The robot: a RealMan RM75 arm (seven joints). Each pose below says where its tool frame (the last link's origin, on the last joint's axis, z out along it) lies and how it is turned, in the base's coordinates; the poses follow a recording.
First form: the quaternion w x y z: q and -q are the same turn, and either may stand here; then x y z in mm.
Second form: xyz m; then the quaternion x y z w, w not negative. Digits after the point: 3 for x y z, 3 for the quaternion.
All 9 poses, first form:
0.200 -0.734 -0.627 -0.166 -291 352 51
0.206 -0.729 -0.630 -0.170 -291 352 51
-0.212 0.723 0.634 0.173 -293 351 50
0.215 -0.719 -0.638 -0.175 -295 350 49
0.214 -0.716 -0.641 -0.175 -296 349 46
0.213 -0.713 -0.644 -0.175 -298 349 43
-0.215 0.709 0.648 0.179 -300 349 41
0.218 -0.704 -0.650 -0.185 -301 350 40
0.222 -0.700 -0.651 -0.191 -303 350 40
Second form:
-0.291 0.352 0.051 -0.734 -0.627 -0.166 0.200
-0.291 0.352 0.051 -0.729 -0.630 -0.170 0.206
-0.293 0.351 0.050 -0.723 -0.634 -0.173 0.212
-0.295 0.350 0.049 -0.719 -0.638 -0.175 0.215
-0.296 0.349 0.046 -0.716 -0.641 -0.175 0.214
-0.298 0.349 0.043 -0.713 -0.644 -0.175 0.213
-0.300 0.349 0.041 -0.709 -0.648 -0.179 0.215
-0.301 0.350 0.040 -0.704 -0.650 -0.185 0.218
-0.303 0.350 0.040 -0.700 -0.651 -0.191 0.222

